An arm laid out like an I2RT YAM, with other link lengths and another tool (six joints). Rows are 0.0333 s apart.
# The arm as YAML. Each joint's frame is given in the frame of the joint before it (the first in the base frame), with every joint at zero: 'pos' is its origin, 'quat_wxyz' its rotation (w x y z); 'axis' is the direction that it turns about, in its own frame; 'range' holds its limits. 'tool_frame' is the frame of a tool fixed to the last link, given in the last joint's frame.
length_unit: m
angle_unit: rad
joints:
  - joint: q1
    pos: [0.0, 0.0, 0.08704]
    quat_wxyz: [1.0, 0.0, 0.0, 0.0]
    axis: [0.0, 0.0, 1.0]
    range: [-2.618, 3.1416]
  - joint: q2
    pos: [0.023, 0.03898, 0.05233]
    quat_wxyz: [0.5, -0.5, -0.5, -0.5]
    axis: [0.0, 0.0, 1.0]
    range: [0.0, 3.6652]
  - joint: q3
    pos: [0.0, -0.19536, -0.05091]
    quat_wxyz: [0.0, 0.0, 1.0, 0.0]
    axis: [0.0, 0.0, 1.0]
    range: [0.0, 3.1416]
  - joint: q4
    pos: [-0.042, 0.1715, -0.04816]
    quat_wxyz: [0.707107, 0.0, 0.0, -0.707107]
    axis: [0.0, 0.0, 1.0]
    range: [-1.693, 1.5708]
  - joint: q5
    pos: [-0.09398, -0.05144, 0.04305]
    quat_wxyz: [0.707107, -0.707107, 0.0, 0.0]
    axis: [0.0, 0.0, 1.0]
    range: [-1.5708, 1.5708]
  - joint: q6
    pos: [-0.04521, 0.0, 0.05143]
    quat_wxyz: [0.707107, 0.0, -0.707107, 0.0]
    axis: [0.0, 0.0, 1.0]
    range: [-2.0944, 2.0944]
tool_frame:
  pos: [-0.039, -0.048, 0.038]
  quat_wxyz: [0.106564, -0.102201, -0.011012, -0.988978]
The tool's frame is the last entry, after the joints.
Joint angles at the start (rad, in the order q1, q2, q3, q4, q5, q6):
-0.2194, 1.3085, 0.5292, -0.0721, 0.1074, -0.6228
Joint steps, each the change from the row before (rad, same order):
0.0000, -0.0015, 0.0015, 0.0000, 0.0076, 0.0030
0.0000, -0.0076, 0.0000, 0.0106, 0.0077, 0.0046
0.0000, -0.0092, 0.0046, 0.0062, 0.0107, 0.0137
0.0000, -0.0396, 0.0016, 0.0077, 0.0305, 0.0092
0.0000, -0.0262, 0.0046, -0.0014, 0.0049, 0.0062
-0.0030, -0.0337, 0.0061, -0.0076, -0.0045, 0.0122
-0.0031, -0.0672, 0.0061, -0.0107, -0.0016, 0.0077
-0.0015, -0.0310, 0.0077, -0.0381, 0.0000, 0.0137
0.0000, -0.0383, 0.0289, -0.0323, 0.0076, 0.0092
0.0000, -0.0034, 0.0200, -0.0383, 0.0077, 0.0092
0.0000, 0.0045, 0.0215, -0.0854, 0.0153, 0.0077
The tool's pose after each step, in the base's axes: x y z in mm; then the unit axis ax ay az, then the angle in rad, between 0 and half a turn. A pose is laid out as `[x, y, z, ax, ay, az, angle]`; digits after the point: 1 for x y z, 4 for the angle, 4 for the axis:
[270.2, -93.7, 146.1, 0.9731, 0.0503, 0.2249, 2.8090]
[270.7, -94.8, 149.9, 0.9715, 0.0455, 0.2328, 2.7997]
[271.1, -96.6, 154.9, 0.9697, 0.0356, 0.2418, 2.7915]
[269.7, -99.3, 167.7, 0.9649, 0.0212, 0.2618, 2.7583]
[269.0, -99.9, 175.9, 0.9612, 0.0153, 0.2756, 2.7504]
[267.5, -100.8, 185.2, 0.9564, 0.0075, 0.2921, 2.7519]
[263.5, -101.1, 202.7, 0.9467, -0.0008, 0.3221, 2.7426]
[259.7, -101.5, 206.4, 0.9463, -0.0075, 0.3233, 2.7490]
[257.4, -102.1, 220.5, 0.9405, -0.0157, 0.3396, 2.7406]
[256.3, -103.0, 221.6, 0.9429, -0.0208, 0.3325, 2.7421]
[252.8, -103.9, 213.5, 0.9539, -0.0240, 0.2992, 2.7467]

